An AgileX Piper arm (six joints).
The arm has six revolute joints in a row. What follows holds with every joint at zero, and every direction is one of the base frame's. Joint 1 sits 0.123 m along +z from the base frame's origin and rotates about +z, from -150 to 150 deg. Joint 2 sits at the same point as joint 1 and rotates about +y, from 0 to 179.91 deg. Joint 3 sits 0.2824 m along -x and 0.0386 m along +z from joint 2 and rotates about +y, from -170 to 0 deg. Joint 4 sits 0.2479 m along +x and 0.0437 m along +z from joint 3 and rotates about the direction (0.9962, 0, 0.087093), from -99.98 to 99.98 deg. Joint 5 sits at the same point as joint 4 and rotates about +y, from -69.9 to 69.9 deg. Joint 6 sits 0.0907 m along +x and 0.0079 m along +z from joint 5 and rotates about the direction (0.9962, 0, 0.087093), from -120 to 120 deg. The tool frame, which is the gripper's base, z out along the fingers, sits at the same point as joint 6; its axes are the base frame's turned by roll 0, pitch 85.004 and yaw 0 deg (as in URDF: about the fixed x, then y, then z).
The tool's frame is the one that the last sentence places.
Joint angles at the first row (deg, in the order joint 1, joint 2, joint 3, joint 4, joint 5, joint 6):
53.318 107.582 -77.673 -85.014 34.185 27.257
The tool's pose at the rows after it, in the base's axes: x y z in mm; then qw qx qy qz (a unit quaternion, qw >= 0):
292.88 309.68 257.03 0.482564 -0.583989 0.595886 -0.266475
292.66 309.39 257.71 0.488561 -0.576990 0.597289 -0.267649
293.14 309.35 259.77 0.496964 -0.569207 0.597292 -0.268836
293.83 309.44 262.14 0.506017 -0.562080 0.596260 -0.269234
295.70 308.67 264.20 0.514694 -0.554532 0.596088 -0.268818
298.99 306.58 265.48 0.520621 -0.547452 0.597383 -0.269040
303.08 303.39 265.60 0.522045 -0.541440 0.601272 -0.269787
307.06 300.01 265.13 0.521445 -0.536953 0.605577 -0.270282
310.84 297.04 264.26 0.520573 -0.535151 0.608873 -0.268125
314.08 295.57 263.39 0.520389 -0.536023 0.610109 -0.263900
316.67 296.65 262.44 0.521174 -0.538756 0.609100 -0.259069
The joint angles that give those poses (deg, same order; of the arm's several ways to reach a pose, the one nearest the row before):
53.554 107.421 -76.924 -85.749 34.638 28.569
53.644 107.352 -76.699 -87.231 35.083 30.599
53.659 107.288 -76.707 -88.939 35.441 32.680
53.626 107.222 -76.772 -90.694 35.637 34.698
53.355 107.187 -76.839 -92.433 35.636 36.758
52.802 107.209 -76.906 -93.793 35.528 38.397
52.076 107.289 -76.971 -94.301 35.397 39.247
51.335 107.373 -77.001 -94.429 35.179 39.682
50.572 107.458 -77.010 -94.474 34.510 39.954
49.940 107.630 -77.168 -94.520 33.535 40.061
49.599 108.058 -77.663 -94.591 32.572 40.033

